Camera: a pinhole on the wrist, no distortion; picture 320 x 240 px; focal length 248.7 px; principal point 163.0 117.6 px. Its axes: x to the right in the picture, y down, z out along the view. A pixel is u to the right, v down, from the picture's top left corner.
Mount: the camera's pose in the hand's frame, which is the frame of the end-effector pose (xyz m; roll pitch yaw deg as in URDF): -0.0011 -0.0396 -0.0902 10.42 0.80 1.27
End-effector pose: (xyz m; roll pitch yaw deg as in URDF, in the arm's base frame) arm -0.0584 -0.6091 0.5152 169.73 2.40 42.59
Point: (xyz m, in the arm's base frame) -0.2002 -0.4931 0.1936
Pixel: 150 41
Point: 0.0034 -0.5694 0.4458
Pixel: 288 229
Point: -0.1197 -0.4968 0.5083
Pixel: outside the picture
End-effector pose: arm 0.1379 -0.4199 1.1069 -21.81 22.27 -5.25
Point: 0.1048 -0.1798 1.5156
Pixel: 54 233
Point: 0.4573 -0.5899 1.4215
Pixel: 259 28
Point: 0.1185 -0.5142 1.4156
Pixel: 64 50
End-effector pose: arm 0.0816 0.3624 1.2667 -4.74 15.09 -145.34
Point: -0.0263 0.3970 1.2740
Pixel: 298 47
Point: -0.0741 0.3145 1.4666
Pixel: 236 139
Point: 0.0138 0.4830 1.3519
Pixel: 108 12
